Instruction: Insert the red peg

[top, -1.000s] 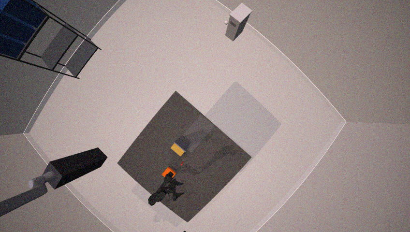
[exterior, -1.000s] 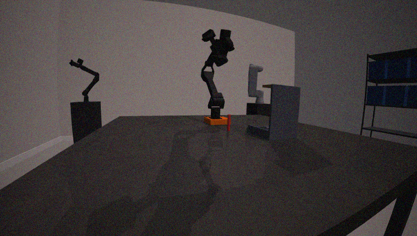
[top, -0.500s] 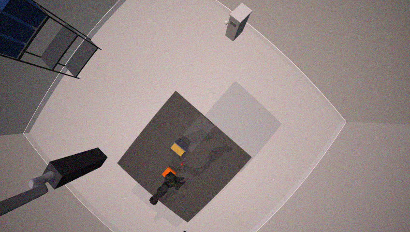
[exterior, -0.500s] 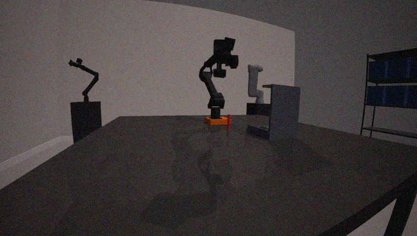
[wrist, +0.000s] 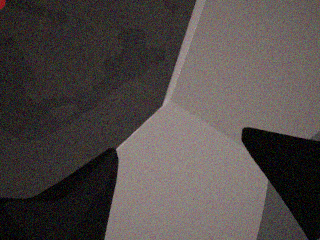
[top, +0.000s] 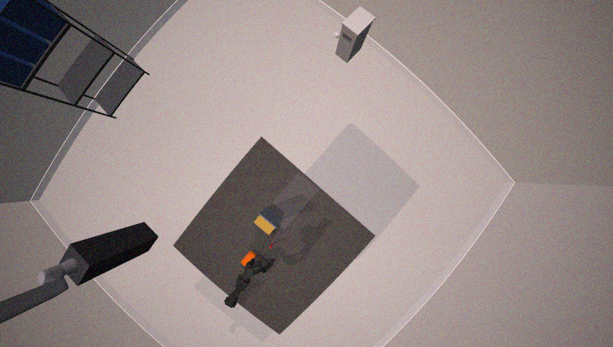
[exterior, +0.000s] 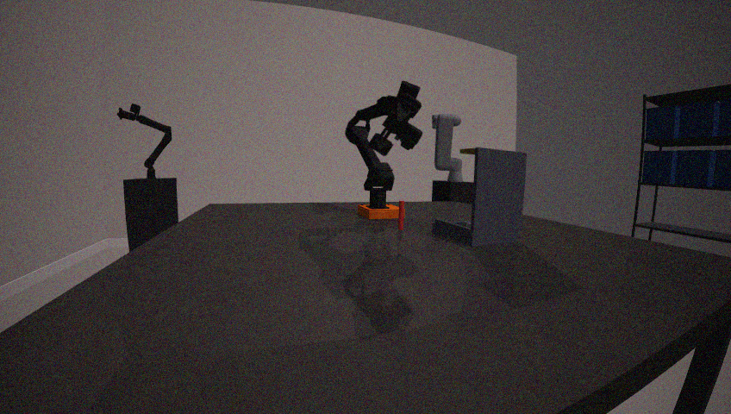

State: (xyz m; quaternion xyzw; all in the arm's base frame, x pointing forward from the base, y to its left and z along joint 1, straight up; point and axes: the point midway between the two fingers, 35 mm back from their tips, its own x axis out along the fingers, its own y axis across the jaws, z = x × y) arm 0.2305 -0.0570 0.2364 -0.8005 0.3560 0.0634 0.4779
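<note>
My gripper tip is now 4 cm past the red peg, 6 cm to the right of it and 21 cm above it. Round my gripper tip: yellow roof (14 cm ahead, 22 cm to the left, 4 cm below).
</note>
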